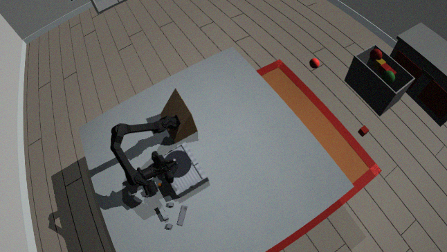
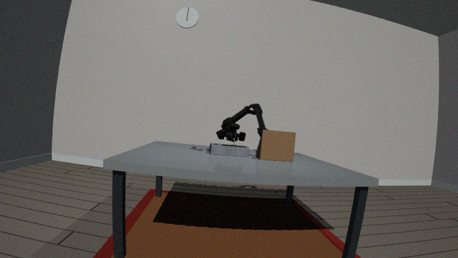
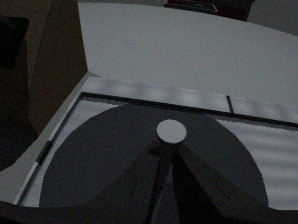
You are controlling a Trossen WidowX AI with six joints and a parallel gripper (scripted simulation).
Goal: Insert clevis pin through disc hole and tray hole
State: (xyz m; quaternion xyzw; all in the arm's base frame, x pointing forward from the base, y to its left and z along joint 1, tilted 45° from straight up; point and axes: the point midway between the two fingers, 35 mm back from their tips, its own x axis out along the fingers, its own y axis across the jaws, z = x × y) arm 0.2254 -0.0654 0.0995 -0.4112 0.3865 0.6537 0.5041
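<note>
The steel clevis pin lies 10 mm below my gripper tip. Round my gripper tip: dark aluminium disc 30 mm below; then rimmed steel tray 30 mm ahead, 10 mm to the left, 50 mm below.
</note>
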